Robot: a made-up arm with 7 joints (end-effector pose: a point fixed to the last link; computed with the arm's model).
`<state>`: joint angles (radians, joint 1 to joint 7).
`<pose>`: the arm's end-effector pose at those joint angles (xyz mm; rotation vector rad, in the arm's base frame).
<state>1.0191 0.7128 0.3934 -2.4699 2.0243 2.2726 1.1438</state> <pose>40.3 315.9 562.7 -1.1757 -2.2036 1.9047</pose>
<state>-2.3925 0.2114 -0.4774 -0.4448 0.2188 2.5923 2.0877</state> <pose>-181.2 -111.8 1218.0 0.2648 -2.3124 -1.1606</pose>
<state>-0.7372 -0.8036 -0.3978 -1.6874 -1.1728 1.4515 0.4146</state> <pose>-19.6 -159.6 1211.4 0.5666 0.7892 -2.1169</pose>
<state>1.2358 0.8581 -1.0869 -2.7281 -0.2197 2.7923 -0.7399</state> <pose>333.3 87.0 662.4 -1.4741 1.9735 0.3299</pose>
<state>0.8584 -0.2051 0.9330 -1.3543 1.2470 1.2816 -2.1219</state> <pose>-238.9 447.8 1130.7 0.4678 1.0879 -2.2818</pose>
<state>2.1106 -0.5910 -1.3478 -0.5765 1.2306 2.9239 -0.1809</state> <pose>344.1 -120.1 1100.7 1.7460 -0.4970 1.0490</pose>
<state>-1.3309 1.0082 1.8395 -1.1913 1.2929 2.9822 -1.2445</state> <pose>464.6 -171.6 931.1 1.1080 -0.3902 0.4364</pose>
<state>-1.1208 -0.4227 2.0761 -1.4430 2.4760 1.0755 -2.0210</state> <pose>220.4 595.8 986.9 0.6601 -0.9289 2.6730</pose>
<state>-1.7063 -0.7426 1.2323 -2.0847 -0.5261 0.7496 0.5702</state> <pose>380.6 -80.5 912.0 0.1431 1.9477 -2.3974</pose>
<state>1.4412 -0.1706 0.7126 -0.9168 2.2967 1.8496 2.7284</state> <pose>-222.8 275.9 1258.8 1.2891 -2.3198 0.8347</pose>
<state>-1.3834 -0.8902 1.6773 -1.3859 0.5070 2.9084 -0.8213</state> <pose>343.5 412.2 1017.5 -1.2194 -0.0286 0.3815</pose>
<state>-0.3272 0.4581 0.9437 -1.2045 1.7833 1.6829 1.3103</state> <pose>487.4 267.7 986.6 -1.5272 -2.2215 -0.7533</pose>
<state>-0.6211 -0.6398 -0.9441 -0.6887 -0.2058 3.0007 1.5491</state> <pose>-195.9 44.0 1212.6 0.4020 -1.9826 -0.4173</pose>
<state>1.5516 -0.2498 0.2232 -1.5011 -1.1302 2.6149 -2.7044</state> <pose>-218.4 308.5 1145.7 2.0981 1.5445 0.6227</pose>
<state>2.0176 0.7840 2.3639 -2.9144 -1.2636 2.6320 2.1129</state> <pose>-47.6 -194.4 918.7 1.6292 -0.3563 -2.0295</pose>
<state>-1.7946 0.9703 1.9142 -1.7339 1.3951 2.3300 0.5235</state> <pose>434.7 -191.2 957.5 2.4846 0.8118 1.1458</pose>
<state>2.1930 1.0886 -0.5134 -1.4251 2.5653 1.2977 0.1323</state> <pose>-137.2 506.8 545.5 -0.4141 -2.5713 -1.0014</pose>
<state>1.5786 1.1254 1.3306 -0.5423 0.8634 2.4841 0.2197</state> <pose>-245.9 503.7 863.0 -0.7857 -2.2999 -1.6652</pose>
